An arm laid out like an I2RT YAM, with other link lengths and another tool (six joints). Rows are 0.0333 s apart.
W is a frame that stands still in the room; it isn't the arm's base.
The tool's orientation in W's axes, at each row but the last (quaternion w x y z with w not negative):
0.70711 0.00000 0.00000 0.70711
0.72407 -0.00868 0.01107 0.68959
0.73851 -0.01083 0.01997 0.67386
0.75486 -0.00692 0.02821 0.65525
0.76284 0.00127 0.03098 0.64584
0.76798 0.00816 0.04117 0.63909
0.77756 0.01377 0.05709 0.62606
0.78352 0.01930 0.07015 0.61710
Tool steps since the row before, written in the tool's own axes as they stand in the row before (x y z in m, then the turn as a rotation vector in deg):
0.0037 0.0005 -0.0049 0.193 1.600 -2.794
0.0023 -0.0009 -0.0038 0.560 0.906 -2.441
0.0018 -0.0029 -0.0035 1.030 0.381 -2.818
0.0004 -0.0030 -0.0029 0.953 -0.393 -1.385
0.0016 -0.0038 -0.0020 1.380 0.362 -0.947
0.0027 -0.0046 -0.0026 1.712 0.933 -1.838
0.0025 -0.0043 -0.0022 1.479 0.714 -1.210
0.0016 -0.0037 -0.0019 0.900 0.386 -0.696
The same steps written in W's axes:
-0.0005 0.0037 -0.0049 -1.600 0.193 -2.794
0.0010 0.0021 -0.0039 -0.888 0.535 -2.453
0.0030 0.0014 -0.0036 -0.328 0.939 -2.856
0.0029 -0.0002 -0.0030 0.476 0.821 -1.442
0.0039 0.0009 -0.0022 -0.177 1.384 -0.993
0.0048 0.0017 -0.0030 -0.743 1.779 -1.861
0.0045 0.0014 -0.0028 -0.512 1.536 -1.241
0.0037 0.0006 -0.0024 -0.260 0.925 -0.721

